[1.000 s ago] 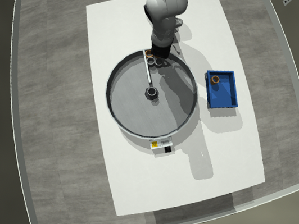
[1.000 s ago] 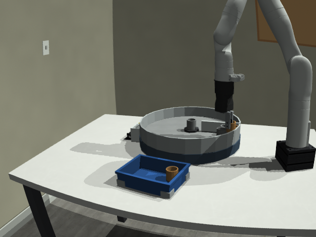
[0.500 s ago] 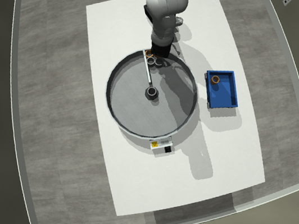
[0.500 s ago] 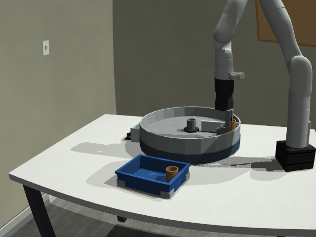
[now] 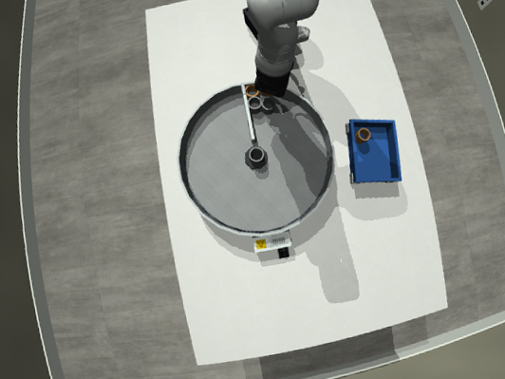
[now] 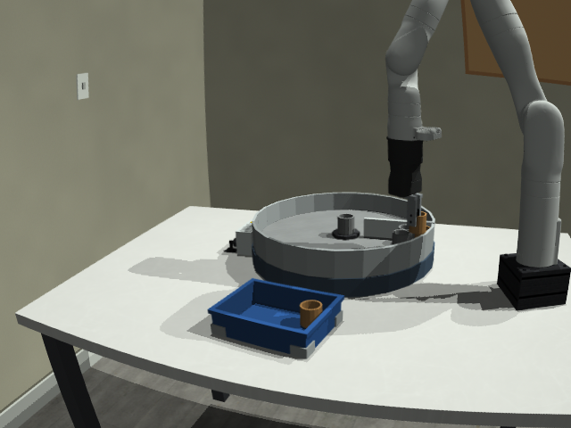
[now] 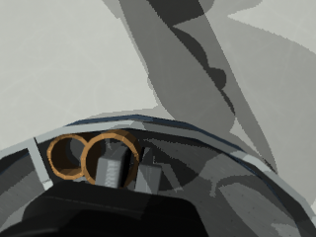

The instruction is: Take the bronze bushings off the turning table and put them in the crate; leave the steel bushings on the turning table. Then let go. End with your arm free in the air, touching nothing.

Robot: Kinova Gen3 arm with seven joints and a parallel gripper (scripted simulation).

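Now: the blue crate 250 mm ahead of my hand, 240 mm to the left of it and 110 mm below it. From my hand the other things lie so: round turning table: 150 mm ahead, 100 mm to the right, 80 mm below.
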